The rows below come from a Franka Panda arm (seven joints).
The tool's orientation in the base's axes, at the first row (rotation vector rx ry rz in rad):
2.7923 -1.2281 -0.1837
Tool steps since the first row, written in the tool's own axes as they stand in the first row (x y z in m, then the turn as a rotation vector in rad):
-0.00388 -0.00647 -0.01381 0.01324 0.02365 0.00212
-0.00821 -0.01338 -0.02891 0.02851 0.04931 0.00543
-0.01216 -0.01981 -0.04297 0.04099 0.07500 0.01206
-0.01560 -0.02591 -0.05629 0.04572 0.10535 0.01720
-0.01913 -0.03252 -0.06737 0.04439 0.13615 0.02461
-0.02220 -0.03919 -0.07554 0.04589 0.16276 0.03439
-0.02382 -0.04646 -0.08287 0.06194 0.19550 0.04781
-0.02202 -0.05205 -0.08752 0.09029 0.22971 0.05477
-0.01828 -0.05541 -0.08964 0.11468 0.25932 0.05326
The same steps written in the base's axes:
0.00410 0.00764 0.01313 -0.00864 -0.02578 -0.00010
0.00840 0.01594 0.02752 -0.01756 -0.05444 -0.00129
0.01246 0.02361 0.04091 -0.02885 -0.08116 -0.00554
0.01651 0.03066 0.05358 -0.04851 -0.10526 -0.00714
0.02055 0.03805 0.06397 -0.07289 -0.12526 -0.01048
0.02452 0.04506 0.07144 -0.09266 -0.14459 -0.01690
0.02979 0.05137 0.07789 -0.10767 -0.17891 -0.02725
0.03573 0.05395 0.08165 -0.11457 -0.22310 -0.03194
0.04099 0.05352 0.08304 -0.11955 -0.26101 -0.02854

